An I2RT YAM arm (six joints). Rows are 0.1 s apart.
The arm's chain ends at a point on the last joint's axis. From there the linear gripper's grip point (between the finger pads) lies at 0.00 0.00 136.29 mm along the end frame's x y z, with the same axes.
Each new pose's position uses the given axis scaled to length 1; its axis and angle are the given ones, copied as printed.
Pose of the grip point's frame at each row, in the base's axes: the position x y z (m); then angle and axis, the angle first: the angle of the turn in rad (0 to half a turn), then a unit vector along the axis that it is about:
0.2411, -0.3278, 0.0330, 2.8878, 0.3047, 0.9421, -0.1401
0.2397, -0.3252, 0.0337, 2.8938, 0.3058, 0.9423, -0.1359
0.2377, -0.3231, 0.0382, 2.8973, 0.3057, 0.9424, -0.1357
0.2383, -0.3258, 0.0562, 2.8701, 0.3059, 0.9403, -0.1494
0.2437, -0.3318, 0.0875, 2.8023, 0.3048, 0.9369, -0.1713
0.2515, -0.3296, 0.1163, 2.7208, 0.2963, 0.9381, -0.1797
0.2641, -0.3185, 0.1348, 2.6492, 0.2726, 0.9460, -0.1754
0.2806, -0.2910, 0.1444, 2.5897, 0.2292, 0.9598, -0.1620
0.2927, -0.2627, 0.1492, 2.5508, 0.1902, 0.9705, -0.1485
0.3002, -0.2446, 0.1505, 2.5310, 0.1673, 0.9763, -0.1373
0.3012, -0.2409, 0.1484, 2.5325, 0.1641, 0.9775, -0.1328
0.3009, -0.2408, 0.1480, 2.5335, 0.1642, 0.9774, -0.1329
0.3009, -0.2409, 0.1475, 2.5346, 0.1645, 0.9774, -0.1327
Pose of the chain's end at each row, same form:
0.2203, -0.2820, 0.1597, 2.8878, 0.3047, 0.9421, -0.1401
0.2194, -0.2806, 0.1609, 2.8938, 0.3058, 0.9423, -0.1359
0.2178, -0.2787, 0.1655, 2.8973, 0.3057, 0.9424, -0.1357
0.2162, -0.2770, 0.1815, 2.8701, 0.3059, 0.9403, -0.1494
0.2150, -0.2755, 0.2082, 2.8023, 0.3048, 0.9369, -0.1713
0.2132, -0.2692, 0.2323, 2.7208, 0.2963, 0.9381, -0.1797
0.2154, -0.2584, 0.2470, 2.6492, 0.2726, 0.9460, -0.1754
0.2214, -0.2354, 0.2538, 2.5897, 0.2292, 0.9598, -0.1620
0.2261, -0.2123, 0.2569, 2.5508, 0.1902, 0.9705, -0.1485
0.2296, -0.1983, 0.2575, 2.5310, 0.1673, 0.9763, -0.1373
0.2304, -0.1959, 0.2558, 2.5325, 0.1641, 0.9775, -0.1328
0.2302, -0.1958, 0.2555, 2.5335, 0.1642, 0.9774, -0.1329
0.2303, -0.1959, 0.2551, 2.5346, 0.1645, 0.9774, -0.1327

